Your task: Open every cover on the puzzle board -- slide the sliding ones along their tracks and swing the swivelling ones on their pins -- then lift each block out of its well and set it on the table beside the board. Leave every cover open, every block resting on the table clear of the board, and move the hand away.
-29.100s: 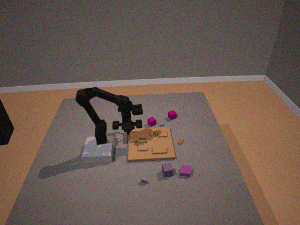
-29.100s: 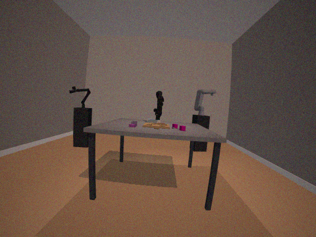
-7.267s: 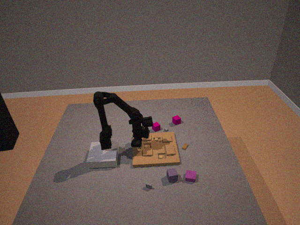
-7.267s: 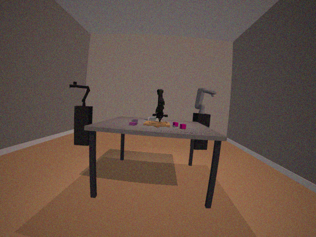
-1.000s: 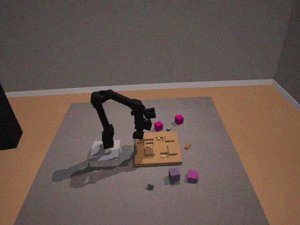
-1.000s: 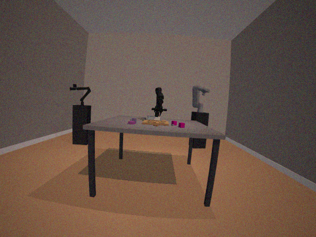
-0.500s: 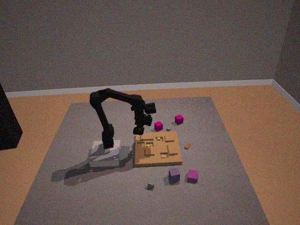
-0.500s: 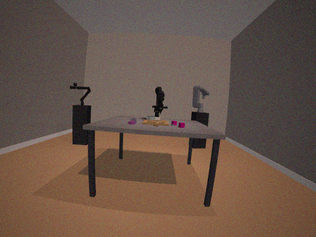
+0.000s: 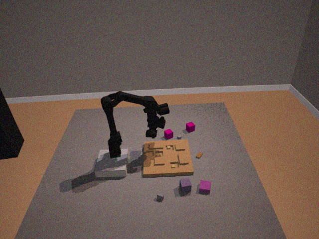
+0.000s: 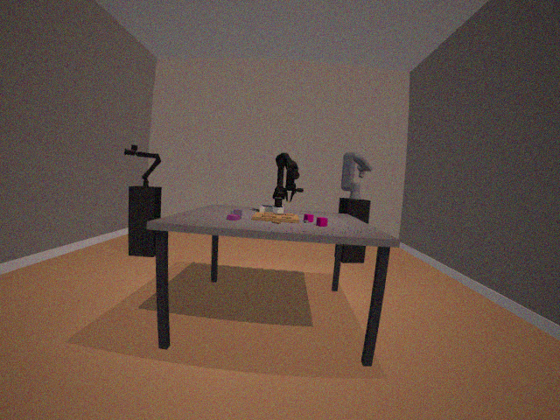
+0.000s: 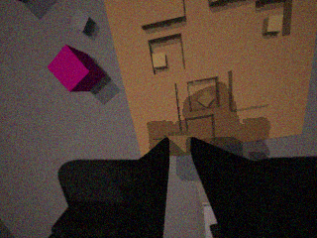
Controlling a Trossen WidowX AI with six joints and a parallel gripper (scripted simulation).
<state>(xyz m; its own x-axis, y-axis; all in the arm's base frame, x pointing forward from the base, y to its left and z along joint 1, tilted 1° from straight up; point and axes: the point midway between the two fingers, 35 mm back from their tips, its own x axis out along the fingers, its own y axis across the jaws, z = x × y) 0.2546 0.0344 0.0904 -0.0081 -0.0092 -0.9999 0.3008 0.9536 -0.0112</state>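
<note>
My gripper tip is now 9 cm above the tan puzzle board, 7 cm to the left of it and 7 cm short of it. From my gripper tip the other things lie so: small tan piece 27 cm ahead, 12 cm to the right, 11 cm below; small grey piece 38 cm to the right, 10 cm below, 4 cm behind; purple block 35 cm to the right, 11 cm ahead, 9 cm below.
</note>
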